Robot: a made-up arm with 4 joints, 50 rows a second.
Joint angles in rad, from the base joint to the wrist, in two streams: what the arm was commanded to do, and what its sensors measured. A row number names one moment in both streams.
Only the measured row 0 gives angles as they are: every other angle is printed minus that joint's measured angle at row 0.
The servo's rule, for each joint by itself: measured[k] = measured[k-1] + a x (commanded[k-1-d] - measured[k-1]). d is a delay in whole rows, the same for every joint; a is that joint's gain. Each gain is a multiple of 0.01, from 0.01 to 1. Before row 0 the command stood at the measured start. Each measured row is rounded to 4 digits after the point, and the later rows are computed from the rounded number. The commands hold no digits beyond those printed.
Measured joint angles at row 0: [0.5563 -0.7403 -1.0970 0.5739]
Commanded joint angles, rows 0 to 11: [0.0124 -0.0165 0.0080 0.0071]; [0.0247 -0.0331 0.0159 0.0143]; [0.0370 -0.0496 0.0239 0.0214]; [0.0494 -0.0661 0.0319 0.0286]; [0.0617 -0.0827 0.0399 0.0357]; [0.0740 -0.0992 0.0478 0.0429]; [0.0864 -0.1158 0.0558 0.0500]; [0.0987 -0.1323 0.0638 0.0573]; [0.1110 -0.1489 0.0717 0.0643]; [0.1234 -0.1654 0.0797 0.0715]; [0.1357 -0.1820 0.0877 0.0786]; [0.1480 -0.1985 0.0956 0.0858]
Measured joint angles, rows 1 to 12: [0.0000 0.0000 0.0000 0.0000]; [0.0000 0.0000 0.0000 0.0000]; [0.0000 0.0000 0.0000 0.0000]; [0.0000 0.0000 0.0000 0.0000]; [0.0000 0.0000 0.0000 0.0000]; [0.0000 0.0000 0.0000 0.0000]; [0.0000 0.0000 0.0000 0.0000]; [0.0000 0.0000 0.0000 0.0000]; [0.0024 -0.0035 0.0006 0.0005]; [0.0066 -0.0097 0.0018 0.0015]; [0.0124 -0.0181 0.0036 0.0029]; [0.0194 -0.0282 0.0059 0.0047]
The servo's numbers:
d 8
a 0.19 0.21 0.08 0.07

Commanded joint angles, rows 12 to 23: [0.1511 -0.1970 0.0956 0.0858]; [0.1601 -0.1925 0.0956 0.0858]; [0.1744 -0.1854 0.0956 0.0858]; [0.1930 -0.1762 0.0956 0.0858]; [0.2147 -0.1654 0.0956 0.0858]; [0.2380 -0.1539 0.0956 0.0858]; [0.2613 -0.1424 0.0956 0.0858]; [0.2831 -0.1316 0.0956 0.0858]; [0.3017 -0.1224 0.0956 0.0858]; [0.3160 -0.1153 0.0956 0.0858]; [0.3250 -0.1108 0.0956 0.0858]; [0.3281 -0.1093 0.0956 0.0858]
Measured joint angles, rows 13 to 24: [0.0274 -0.0396 0.0086 0.0069]; [0.0363 -0.0521 0.0117 0.0094]; [0.0458 -0.0655 0.0152 0.0122]; [0.0559 -0.0795 0.0191 0.0154]; [0.0664 -0.0941 0.0233 0.0188]; [0.0772 -0.1091 0.0278 0.0225]; [0.0883 -0.1244 0.0326 0.0264]; [0.0996 -0.1400 0.0376 0.0306]; [0.1094 -0.1520 0.0422 0.0345]; [0.1190 -0.1605 0.0465 0.0381]; [0.1295 -0.1657 0.0504 0.0414]; [0.1416 -0.1679 0.0540 0.0445]
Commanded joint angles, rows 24 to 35: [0.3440 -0.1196 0.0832 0.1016]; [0.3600 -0.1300 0.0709 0.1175]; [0.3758 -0.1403 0.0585 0.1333]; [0.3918 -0.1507 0.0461 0.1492]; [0.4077 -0.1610 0.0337 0.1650]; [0.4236 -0.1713 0.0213 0.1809]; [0.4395 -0.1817 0.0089 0.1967]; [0.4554 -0.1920 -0.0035 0.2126]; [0.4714 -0.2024 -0.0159 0.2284]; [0.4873 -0.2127 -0.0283 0.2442]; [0.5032 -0.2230 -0.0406 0.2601]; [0.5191 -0.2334 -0.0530 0.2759]
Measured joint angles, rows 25 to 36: [0.1555 -0.1674 0.0573 0.0474]; [0.1712 -0.1646 0.0604 0.0501]; [0.1883 -0.1599 0.0632 0.0526]; [0.2063 -0.1540 0.0658 0.0549]; [0.2244 -0.1474 0.0682 0.0571]; [0.2418 -0.1407 0.0704 0.0591]; [0.2576 -0.1344 0.0724 0.0610]; [0.2710 -0.1291 0.0743 0.0627]; [0.2849 -0.1271 0.0750 0.0654]; [0.2992 -0.1277 0.0747 0.0690]; [0.3138 -0.1303 0.0734 0.0735]; [0.3286 -0.1346 0.0712 0.0788]
